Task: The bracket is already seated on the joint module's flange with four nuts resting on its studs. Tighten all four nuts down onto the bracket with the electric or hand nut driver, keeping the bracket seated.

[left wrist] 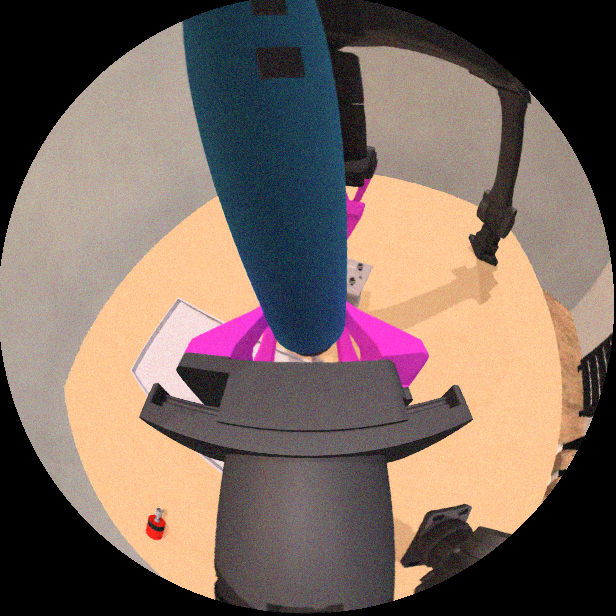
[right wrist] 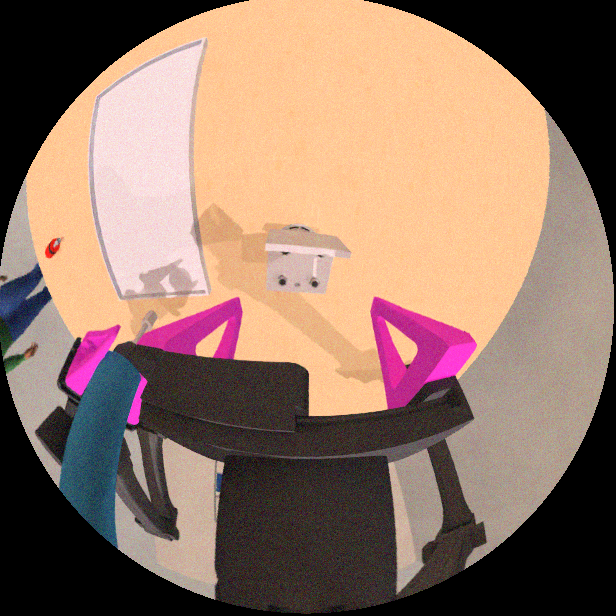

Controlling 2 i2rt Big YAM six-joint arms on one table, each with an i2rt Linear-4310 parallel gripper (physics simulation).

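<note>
My left gripper (left wrist: 307,344) is shut on the teal electric nut driver (left wrist: 275,172), which fills the upper middle of the left wrist view. The driver also shows at the left edge of the right wrist view (right wrist: 94,442), its metal tip (right wrist: 146,321) pointing down near the corner of the white mat (right wrist: 146,172). The light grey bracket on the joint module (right wrist: 301,261) stands on the table in the middle of the right wrist view, with two small dark nuts showing on its face. My right gripper (right wrist: 321,339) is open and empty, hovering just short of the bracket. The bracket also peeks out beside the driver in the left wrist view (left wrist: 357,278).
A small red hand nut driver (left wrist: 155,524) stands on the table at the lower left of the left wrist view and shows in the right wrist view (right wrist: 53,247) at the far left. A black mount (left wrist: 445,537) sits at the lower right. The right arm (left wrist: 499,172) reaches over the table.
</note>
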